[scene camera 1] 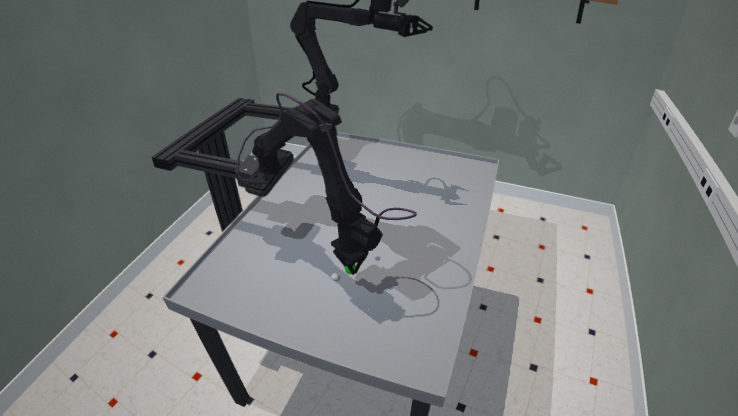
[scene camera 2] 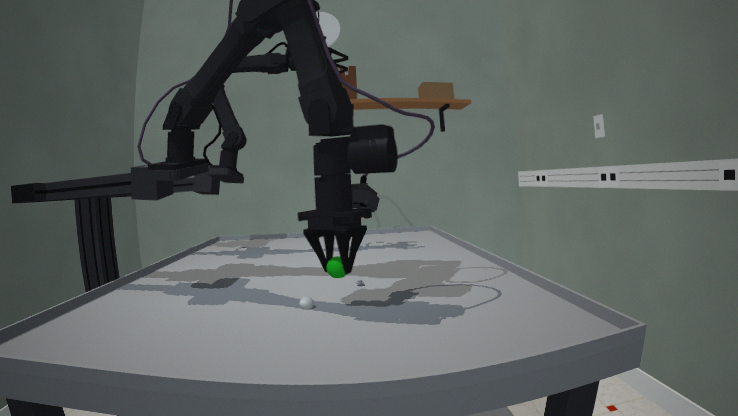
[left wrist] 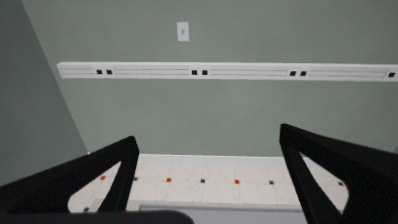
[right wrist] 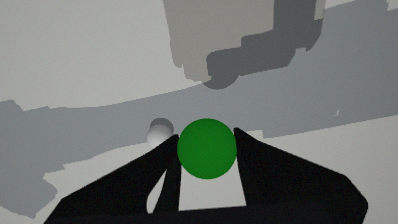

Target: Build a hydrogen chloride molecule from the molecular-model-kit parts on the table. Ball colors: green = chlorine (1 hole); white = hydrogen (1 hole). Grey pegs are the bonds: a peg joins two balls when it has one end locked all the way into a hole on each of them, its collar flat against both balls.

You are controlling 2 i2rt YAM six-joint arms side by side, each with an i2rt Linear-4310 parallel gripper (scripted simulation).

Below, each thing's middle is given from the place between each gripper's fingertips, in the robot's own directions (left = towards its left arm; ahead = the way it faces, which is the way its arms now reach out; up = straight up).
I see the green ball (right wrist: pixel 206 148) right at my right hand (scene camera 2: pixel 338 272).
Right now the green ball is 66 cm to the right of my left hand, 56 cm below it and 9 cm behind it.
